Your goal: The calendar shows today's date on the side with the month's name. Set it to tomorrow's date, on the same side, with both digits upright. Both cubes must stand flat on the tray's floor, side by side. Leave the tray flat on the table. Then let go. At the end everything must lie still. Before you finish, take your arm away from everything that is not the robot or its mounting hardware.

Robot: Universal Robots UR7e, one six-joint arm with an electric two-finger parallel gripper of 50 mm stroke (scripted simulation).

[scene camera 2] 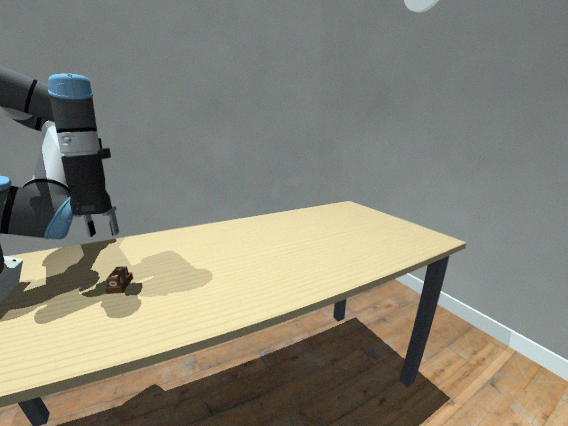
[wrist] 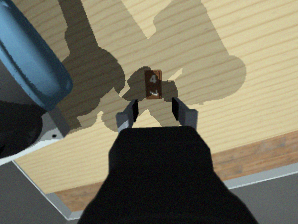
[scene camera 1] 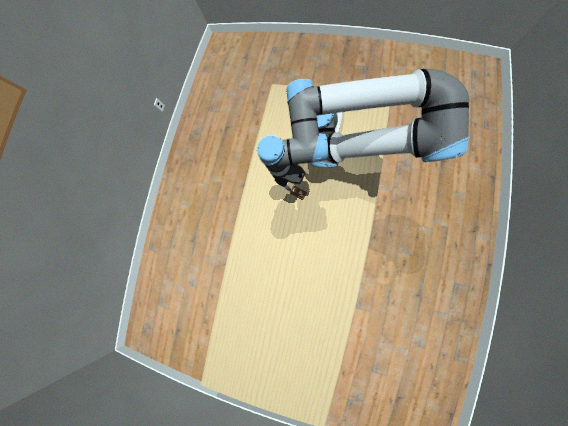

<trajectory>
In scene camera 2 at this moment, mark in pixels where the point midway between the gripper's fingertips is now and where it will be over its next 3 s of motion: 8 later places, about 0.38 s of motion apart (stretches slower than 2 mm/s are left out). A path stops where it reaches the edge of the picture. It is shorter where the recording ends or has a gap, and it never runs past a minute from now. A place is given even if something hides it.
My gripper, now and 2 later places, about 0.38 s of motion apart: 104,234; 101,225; 100,222
</trajectory>
